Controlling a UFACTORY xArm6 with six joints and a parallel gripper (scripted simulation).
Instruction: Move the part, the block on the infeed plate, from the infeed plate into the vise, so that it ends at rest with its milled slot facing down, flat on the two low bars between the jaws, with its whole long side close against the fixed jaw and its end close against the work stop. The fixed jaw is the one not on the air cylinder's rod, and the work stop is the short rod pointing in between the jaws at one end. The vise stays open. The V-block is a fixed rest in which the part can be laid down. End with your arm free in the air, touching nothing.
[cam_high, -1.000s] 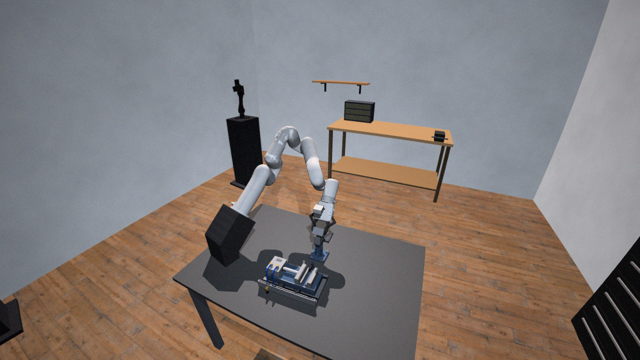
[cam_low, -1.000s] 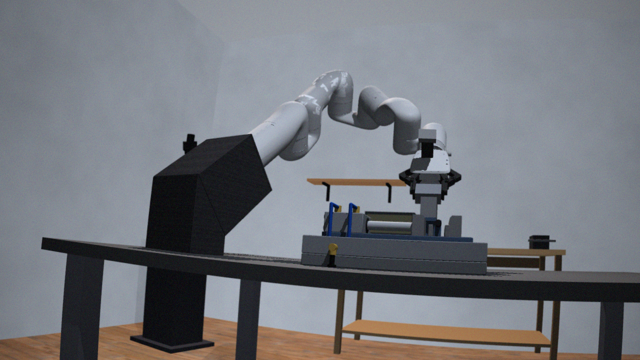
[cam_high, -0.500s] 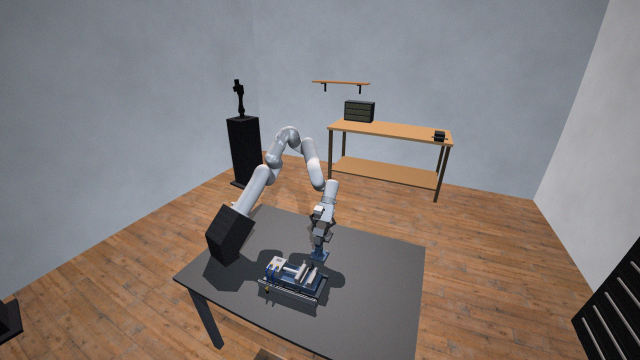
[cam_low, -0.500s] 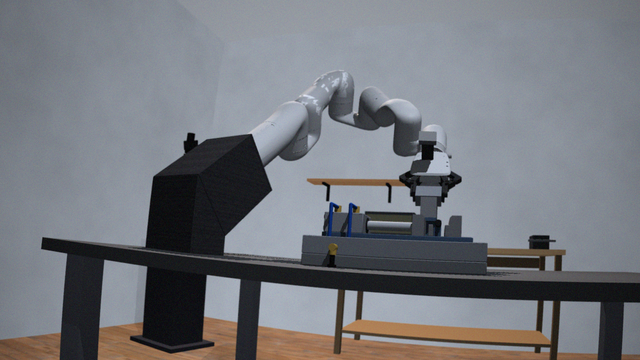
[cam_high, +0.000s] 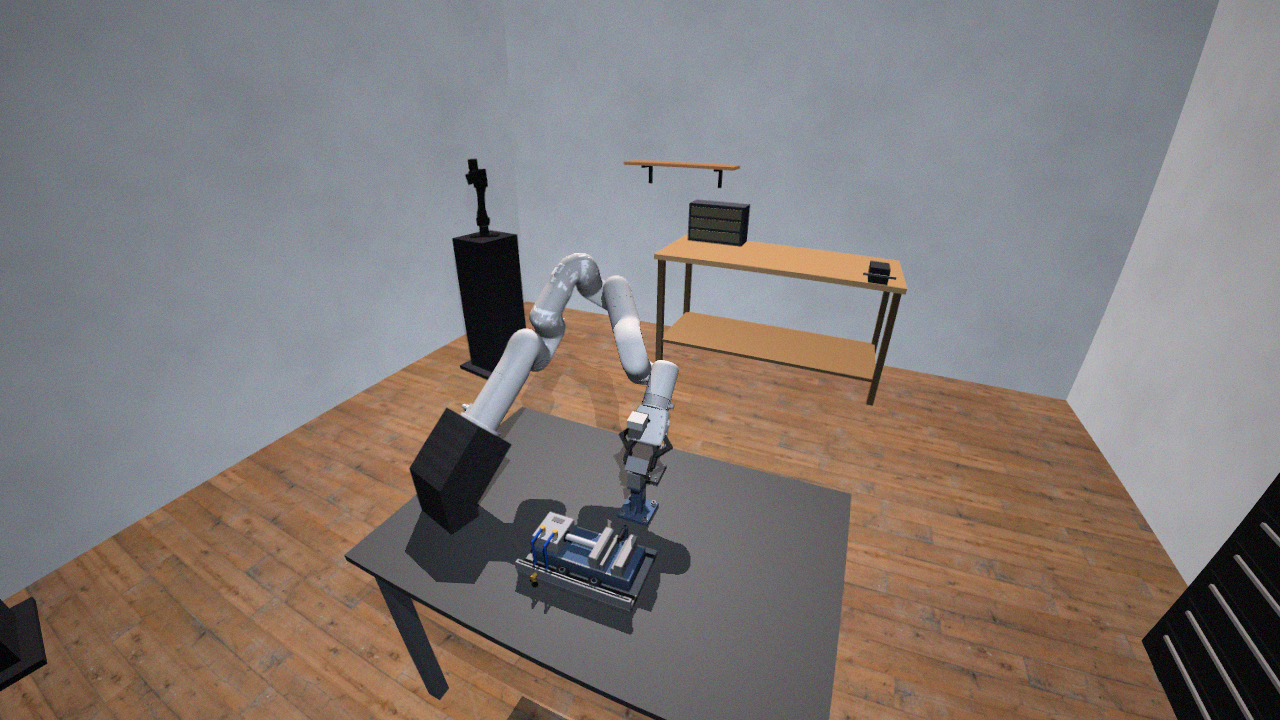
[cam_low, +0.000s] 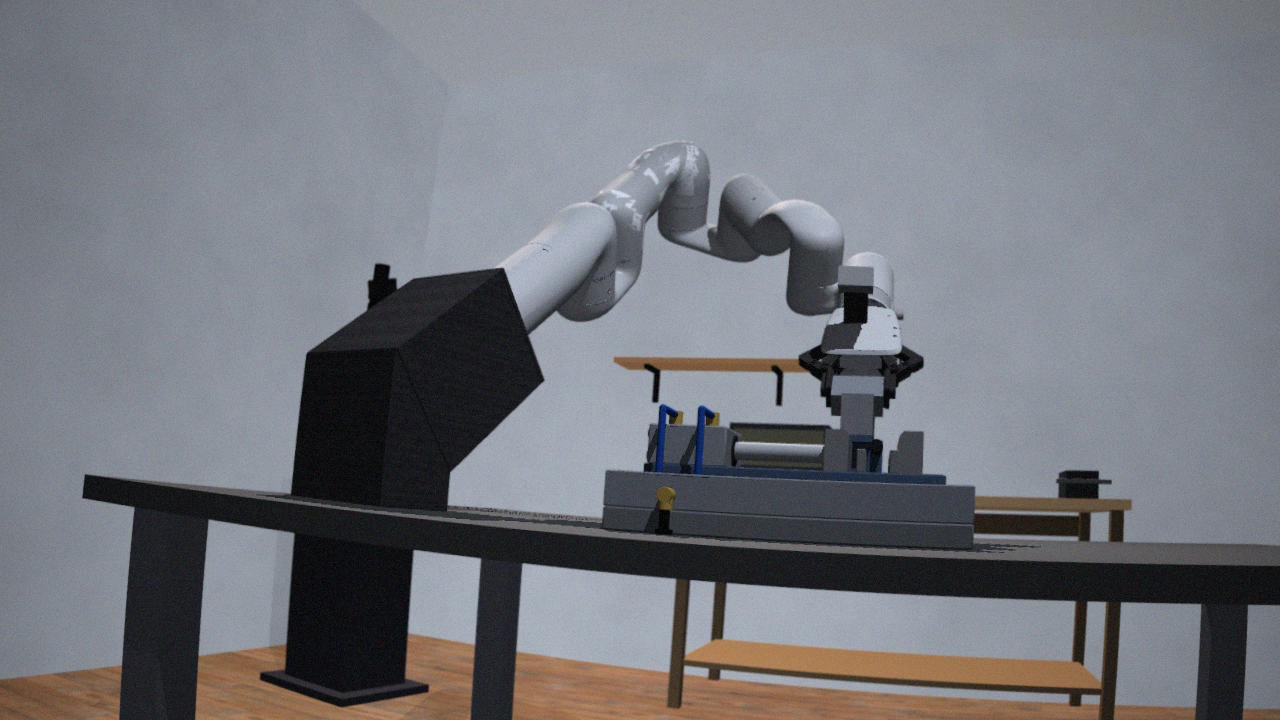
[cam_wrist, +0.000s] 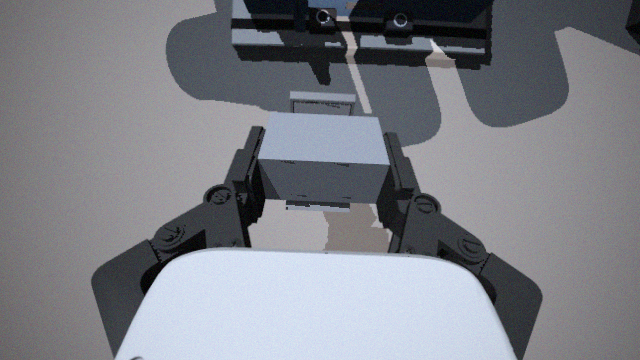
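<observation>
Right now my hand is 10 mm above the part. The rest, counted from my hand: moving jaw: 40 mm ahead, 230 mm to the right, 90 mm below; then work stop: 60 mm ahead, 170 mm to the right, 80 mm below; then fixed jaw: 100 mm ahead, 210 mm to the right, 90 mm below.
</observation>
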